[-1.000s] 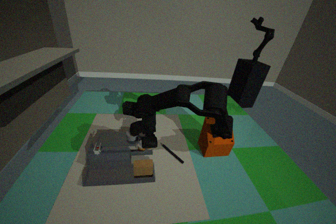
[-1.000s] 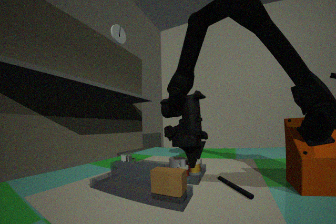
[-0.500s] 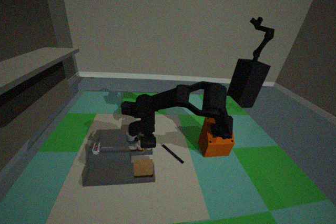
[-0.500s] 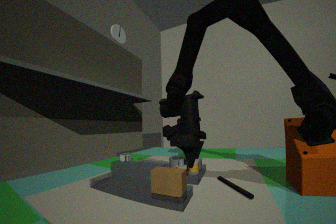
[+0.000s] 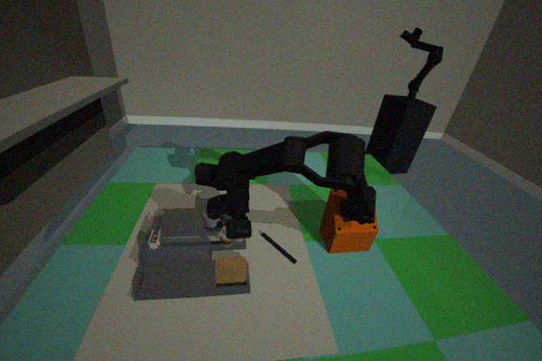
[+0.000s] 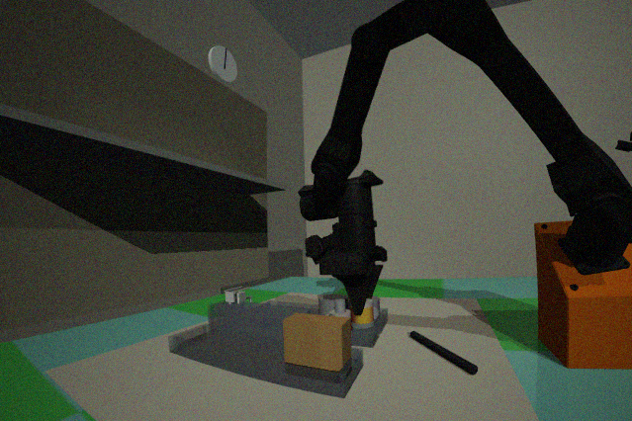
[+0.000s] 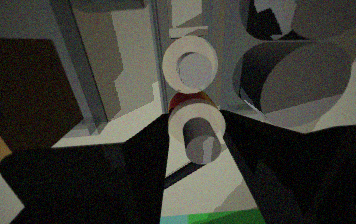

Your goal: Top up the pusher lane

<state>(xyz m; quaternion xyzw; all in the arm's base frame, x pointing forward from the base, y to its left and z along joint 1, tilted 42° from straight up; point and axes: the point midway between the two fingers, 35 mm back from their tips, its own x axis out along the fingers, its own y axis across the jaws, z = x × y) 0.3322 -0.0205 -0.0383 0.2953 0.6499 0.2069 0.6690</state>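
Right now the black pen is 120 mm behind my gripper tip, 40 mm to the left of it and 40 mm below it. From my gripper tip the other things lie so: grey lane fixture: 150 mm ahead, 10 mm to the left, 30 mm below; tan box: 30 mm ahead, 120 mm to the left, 10 mm below; red part: 220 mm ahead, 20 mm to the left, 20 mm above.
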